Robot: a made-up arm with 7 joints.
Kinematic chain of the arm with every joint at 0, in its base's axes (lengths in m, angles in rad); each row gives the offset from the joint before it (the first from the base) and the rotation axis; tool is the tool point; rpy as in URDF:
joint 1: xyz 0 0 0.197 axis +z
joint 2: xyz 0 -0.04 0.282 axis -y
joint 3: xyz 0 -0.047 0.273 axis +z
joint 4: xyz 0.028 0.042 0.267 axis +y
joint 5: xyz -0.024 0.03 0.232 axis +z
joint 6: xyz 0 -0.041 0.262 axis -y
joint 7: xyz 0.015 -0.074 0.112 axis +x
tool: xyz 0 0 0 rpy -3.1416 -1.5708 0
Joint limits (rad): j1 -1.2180..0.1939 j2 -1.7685..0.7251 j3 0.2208..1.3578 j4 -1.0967..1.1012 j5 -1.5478..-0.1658 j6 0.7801..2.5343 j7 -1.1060..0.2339
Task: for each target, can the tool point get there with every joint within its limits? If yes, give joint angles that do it. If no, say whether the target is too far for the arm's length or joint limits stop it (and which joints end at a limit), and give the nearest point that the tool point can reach.
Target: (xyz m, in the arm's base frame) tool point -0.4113 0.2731 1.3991
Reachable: yes | joints -0.9747 0.2708 0.7667 -0.1087 -0.7359 1.7237 -0.1042
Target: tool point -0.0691 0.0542 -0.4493
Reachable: no: joint limits stop it (at a limit: joint 1, joint 2, joint 4, joint 5, joint 6) | nearest point 0.7743 0.1471 -0.1819 | short by 0.890 m
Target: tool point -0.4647 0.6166 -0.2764
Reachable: no: joint limits stop it (at a limit: joint 2, joint 3, joint 4) | nearest point -0.4896 0.6496 0.5911 | short by 0.868 m
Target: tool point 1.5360 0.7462 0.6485
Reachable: no: too far | nearest point 1.0382 0.3989 0.5915 | short by 0.610 m
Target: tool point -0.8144 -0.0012 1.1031
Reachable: yes | joints -0.3917 0.4820 0.5980 -0.6373 -0.6094 0.9865 0.1030
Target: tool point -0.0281 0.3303 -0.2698
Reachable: no: joint limits stop it (at a limit: joint 1, joint 2, joint 4, joint 5, joint 6) | nearest point 0.7537 0.3126 -0.1237 | short by 0.796 m
